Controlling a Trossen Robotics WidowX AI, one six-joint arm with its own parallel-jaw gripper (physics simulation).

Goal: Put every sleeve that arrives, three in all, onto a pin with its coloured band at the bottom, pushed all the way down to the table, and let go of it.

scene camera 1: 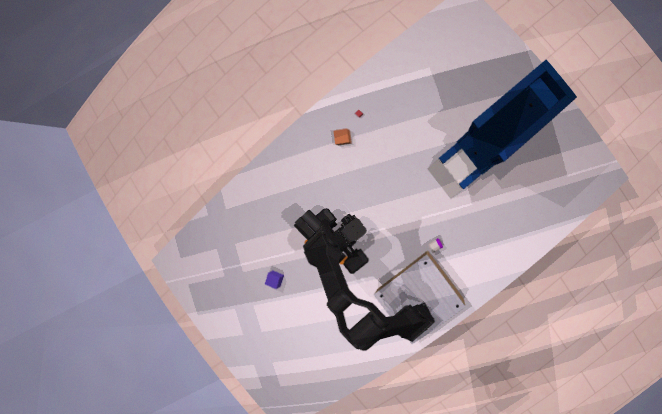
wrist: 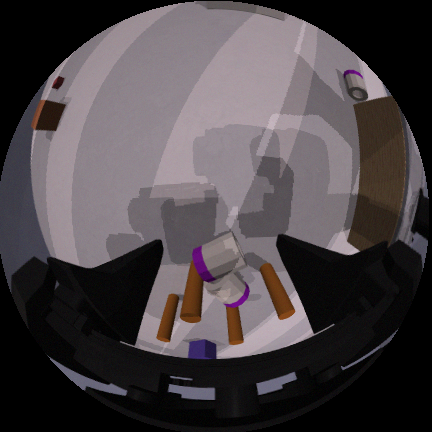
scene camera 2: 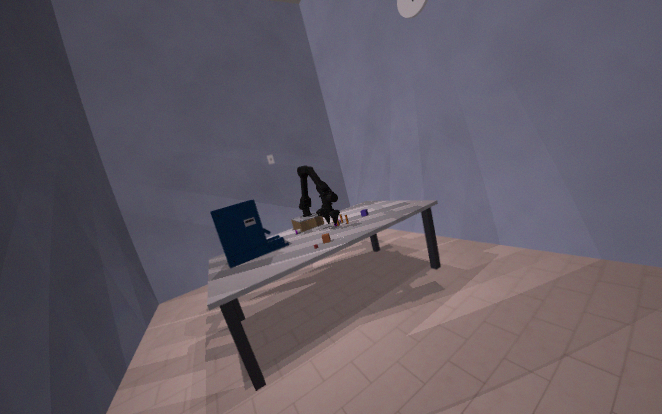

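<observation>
My gripper is open, its fingers on either side of a white sleeve, whose purple band faces left. This sleeve lies on its side, overlapping in view a second white sleeve, whose purple band points lower right. Whether the two touch is unclear. Several upright orange pins stand close around them; neither sleeve appears threaded on a pin. A third sleeve lies on its side near the wooden box, its purple band away from the box. The arm hides most pins in scene camera 1.
The wooden-sided box stands beside the arm. A blue chute stands farther off. A purple cube lies beyond the pins. An orange block and a small red cube lie apart.
</observation>
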